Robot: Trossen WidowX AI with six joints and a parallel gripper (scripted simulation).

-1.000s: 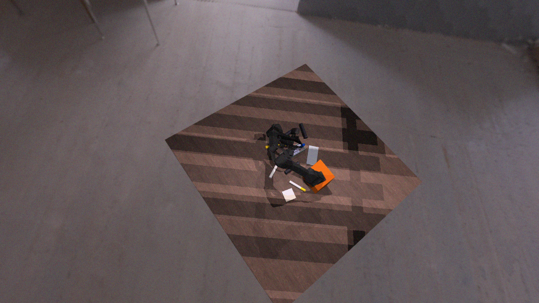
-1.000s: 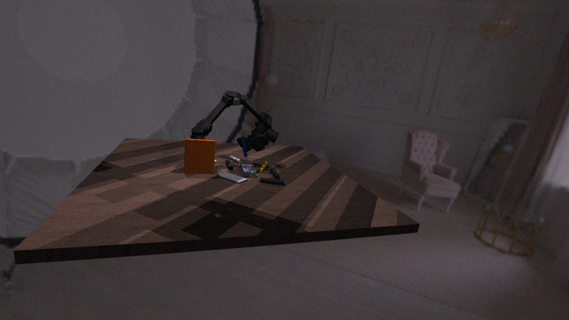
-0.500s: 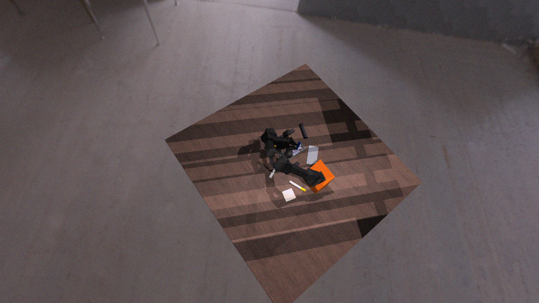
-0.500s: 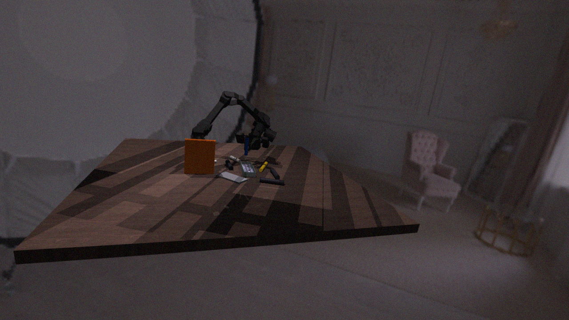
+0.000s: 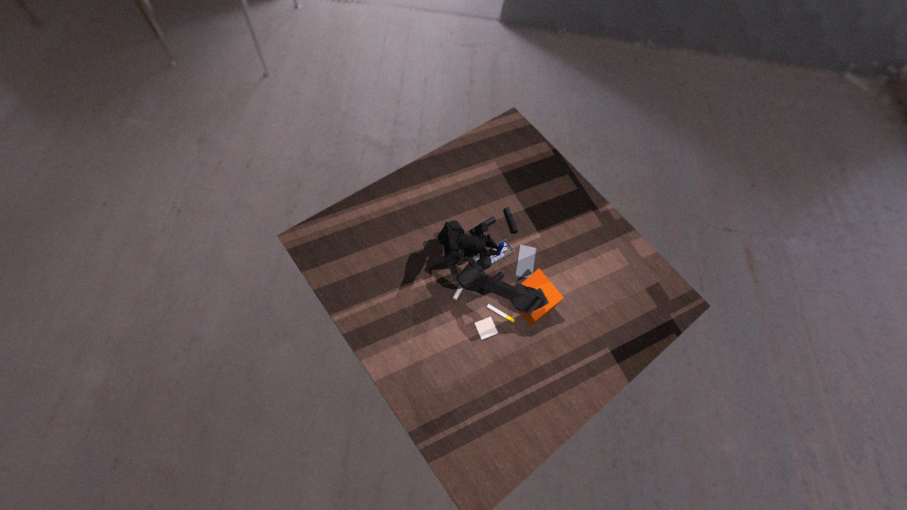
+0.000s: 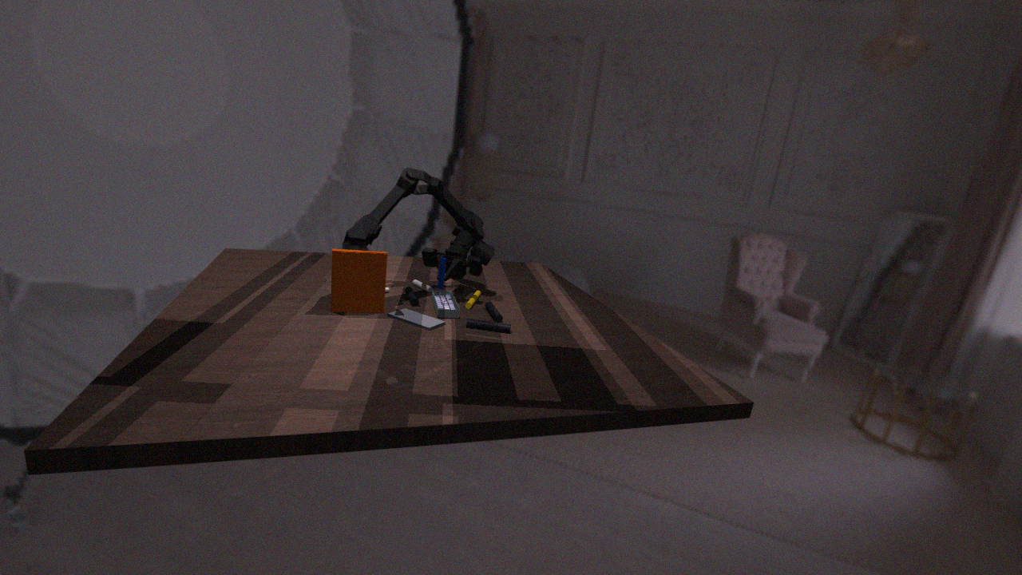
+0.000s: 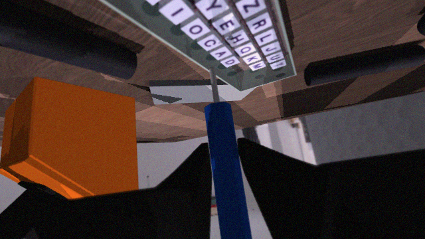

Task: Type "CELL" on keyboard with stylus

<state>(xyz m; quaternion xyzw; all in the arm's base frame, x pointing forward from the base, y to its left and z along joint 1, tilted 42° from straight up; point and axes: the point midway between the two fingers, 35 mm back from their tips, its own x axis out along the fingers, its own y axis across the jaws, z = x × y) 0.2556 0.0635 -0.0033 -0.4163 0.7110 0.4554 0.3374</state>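
Now: the yellow marker 110 mm ahead of my gripper tip, 90 mm to the left of it and 80 mm below it. From my gripper tip the other things lie so: white marker (50 mm behind, 200 mm to the left, 80 mm below); then grey card (60 mm behind, 110 mm to the right, 90 mm below); then white-and-yellow pen (220 mm behind, 90 mm to the left, 80 mm below).
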